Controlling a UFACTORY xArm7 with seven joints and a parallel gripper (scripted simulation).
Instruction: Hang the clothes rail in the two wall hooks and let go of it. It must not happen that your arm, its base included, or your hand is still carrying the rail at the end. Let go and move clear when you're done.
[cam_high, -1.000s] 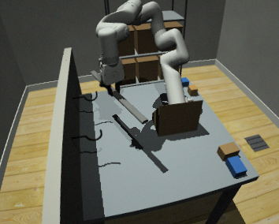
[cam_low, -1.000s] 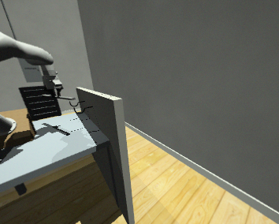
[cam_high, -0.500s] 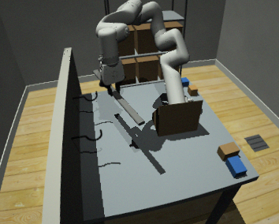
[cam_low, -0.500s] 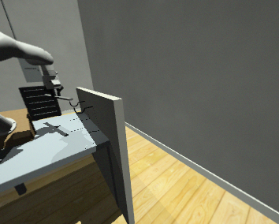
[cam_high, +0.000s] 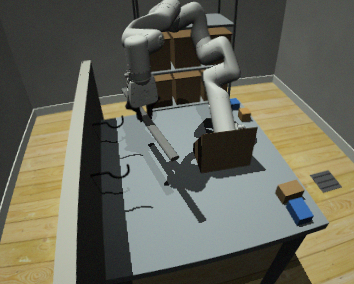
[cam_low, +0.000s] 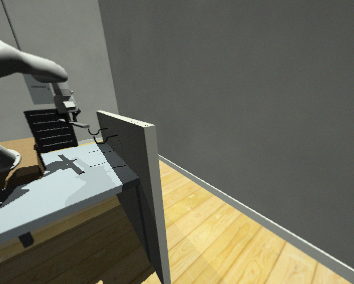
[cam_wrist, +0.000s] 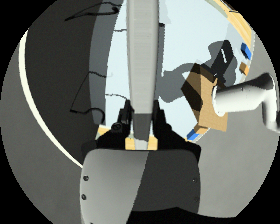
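Now: the clothes rail 10 mm below my hand. From my hand the other things lie so: wall panel: 520 mm below, 250 mm ahead, 10 mm to the right; brown block: 490 mm behind, 310 mm to the left, 270 mm below.
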